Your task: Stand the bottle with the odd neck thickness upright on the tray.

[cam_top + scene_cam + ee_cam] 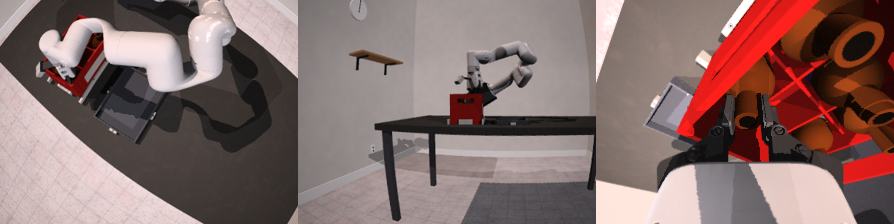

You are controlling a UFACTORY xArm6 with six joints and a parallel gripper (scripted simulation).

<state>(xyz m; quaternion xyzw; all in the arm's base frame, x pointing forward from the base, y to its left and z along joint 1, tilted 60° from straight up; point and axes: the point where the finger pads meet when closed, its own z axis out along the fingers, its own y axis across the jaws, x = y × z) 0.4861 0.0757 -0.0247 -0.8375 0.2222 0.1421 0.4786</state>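
The red crate is 70 mm behind my hand, 70 mm to the right of it and 70 mm below it. Also, from my hand: dark flat tray (100 mm behind, 210 mm to the left, 150 mm below).
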